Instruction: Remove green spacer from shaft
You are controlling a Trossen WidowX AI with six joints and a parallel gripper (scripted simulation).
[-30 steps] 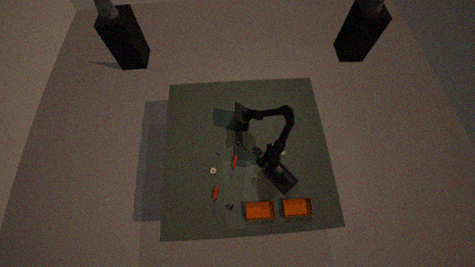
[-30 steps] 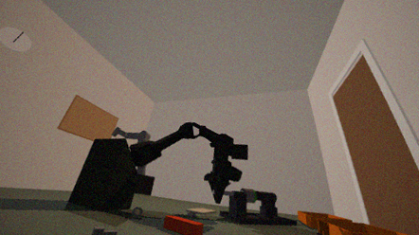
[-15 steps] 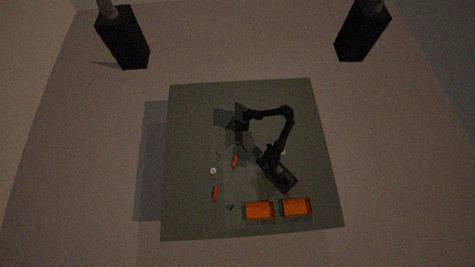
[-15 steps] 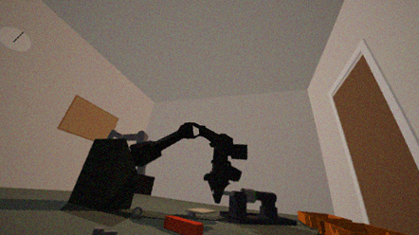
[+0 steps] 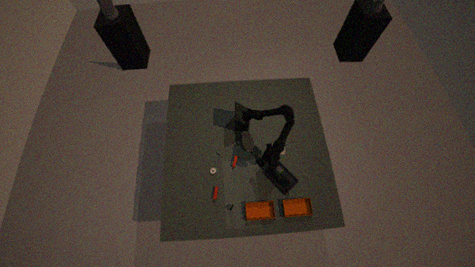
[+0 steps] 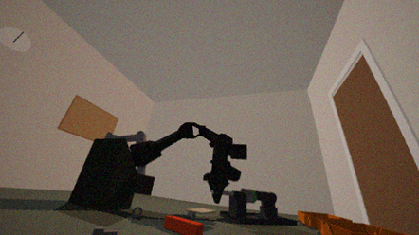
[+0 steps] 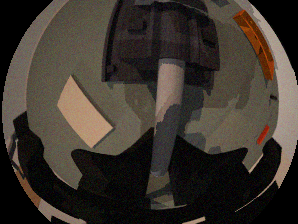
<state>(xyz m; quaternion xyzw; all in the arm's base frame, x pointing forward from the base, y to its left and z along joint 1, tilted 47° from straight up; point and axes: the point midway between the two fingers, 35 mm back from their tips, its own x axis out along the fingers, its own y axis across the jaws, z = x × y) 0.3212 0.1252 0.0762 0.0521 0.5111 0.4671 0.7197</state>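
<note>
The grey shaft is 7 cm ahead of my gripper tip, 5 cm to the left of it and 3 cm above it. Round my gripper tip: white ring: 40 cm to the right, 6 cm ahead, 4 cm below; beige card: 10 cm to the left, 9 cm behind, 4 cm below; greenish spacer: 11 cm ahead, 9 cm to the left, 3 cm above.
</note>
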